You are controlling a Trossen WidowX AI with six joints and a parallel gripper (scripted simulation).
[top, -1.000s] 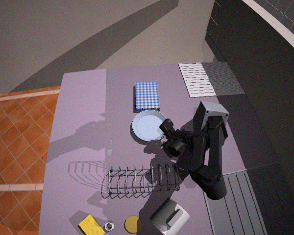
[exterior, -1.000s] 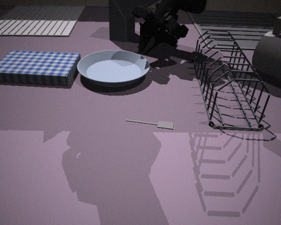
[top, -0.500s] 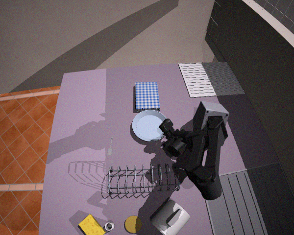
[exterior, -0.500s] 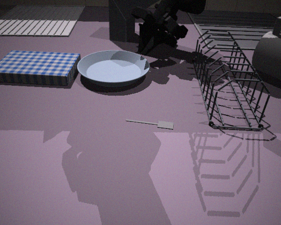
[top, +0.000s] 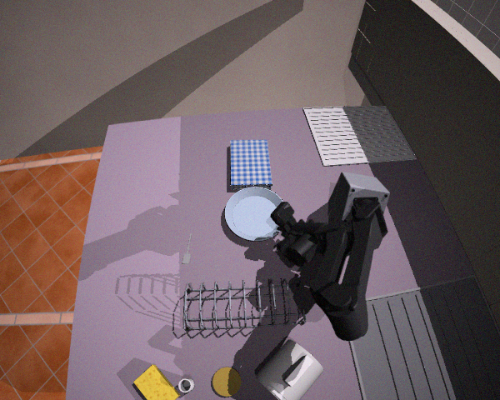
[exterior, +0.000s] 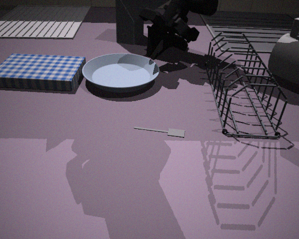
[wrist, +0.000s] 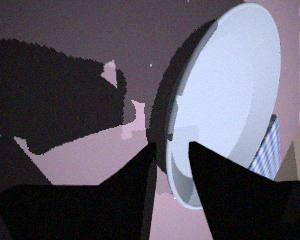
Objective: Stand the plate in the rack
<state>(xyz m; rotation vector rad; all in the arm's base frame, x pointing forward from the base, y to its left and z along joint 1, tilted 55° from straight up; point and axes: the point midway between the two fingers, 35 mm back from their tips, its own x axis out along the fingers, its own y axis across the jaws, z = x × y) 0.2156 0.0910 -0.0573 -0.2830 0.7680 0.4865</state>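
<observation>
The pale blue plate is 9 cm ahead of my hand, 8 cm to the right of it and 4 cm below it. From my hand the other things lie so: yellow disc (42 cm to the left, 14 cm ahead, 5 cm below); small spatula (30 cm ahead, 6 cm to the left, 6 cm below); white toaster (40 cm to the left).
</observation>
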